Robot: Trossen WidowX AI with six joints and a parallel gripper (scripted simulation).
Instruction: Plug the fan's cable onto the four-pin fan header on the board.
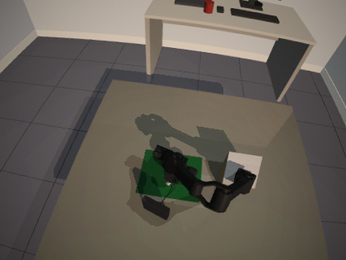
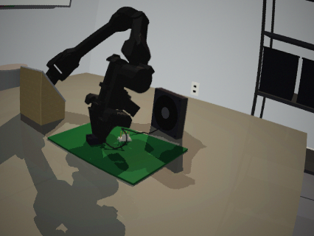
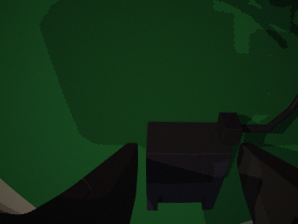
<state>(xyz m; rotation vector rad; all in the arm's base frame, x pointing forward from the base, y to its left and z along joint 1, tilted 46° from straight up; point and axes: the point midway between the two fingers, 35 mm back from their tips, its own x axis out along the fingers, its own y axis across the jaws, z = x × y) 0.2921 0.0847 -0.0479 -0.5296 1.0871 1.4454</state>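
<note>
Right now the green board is 30 mm to the left of my gripper tip, 30 mm ahead of it and 20 mm below it. The rest, counted from my gripper tip: black fan: 220 mm to the left, 50 mm above, 40 mm ahead; black plug: 10 mm to the right.
</note>
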